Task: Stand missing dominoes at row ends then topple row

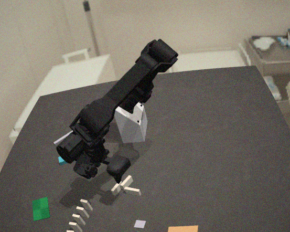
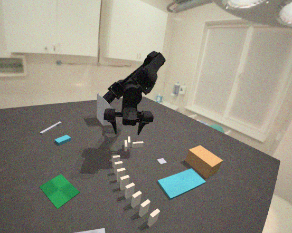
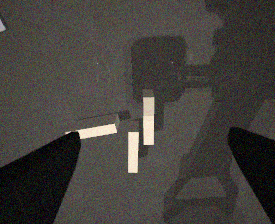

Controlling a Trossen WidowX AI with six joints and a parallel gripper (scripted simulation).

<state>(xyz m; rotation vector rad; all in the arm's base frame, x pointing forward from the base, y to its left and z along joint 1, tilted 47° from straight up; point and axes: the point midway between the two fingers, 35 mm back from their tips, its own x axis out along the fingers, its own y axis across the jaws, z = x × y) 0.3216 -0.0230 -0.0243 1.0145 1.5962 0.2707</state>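
Now: gripper tip 130 mm short of the small lilac tile, 90 mm to the right of it and 80 mm above it. From my gripper tip the other things lie so: flat cyan plate (260 mm ahead, 80 mm to the left, 80 mm below); green tile (290 mm to the right, 90 mm ahead, 80 mm below); small cyan block (230 mm to the right, 180 mm behind, 80 mm below).
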